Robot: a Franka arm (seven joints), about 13 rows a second.
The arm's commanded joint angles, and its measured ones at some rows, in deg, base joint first. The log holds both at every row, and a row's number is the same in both.
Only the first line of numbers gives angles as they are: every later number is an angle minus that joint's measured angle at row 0.
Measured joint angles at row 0:
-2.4 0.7 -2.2 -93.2 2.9 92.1 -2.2
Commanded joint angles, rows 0 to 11:
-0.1 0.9 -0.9 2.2 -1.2 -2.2 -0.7
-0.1 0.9 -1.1 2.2 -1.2 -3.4 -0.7
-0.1 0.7 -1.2 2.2 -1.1 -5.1 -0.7
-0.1 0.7 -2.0 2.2 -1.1 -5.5 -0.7
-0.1 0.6 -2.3 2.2 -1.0 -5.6 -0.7
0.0 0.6 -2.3 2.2 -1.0 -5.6 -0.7
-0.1 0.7 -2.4 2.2 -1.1 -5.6 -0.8
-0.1 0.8 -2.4 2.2 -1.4 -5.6 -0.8
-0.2 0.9 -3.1 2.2 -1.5 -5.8 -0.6
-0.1 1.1 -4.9 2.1 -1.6 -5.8 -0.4
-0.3 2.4 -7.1 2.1 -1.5 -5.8 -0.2
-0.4 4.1 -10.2 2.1 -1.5 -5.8 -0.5
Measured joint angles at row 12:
0.0 0.7 -6.1 0.2 -0.1 -4.6 0.0
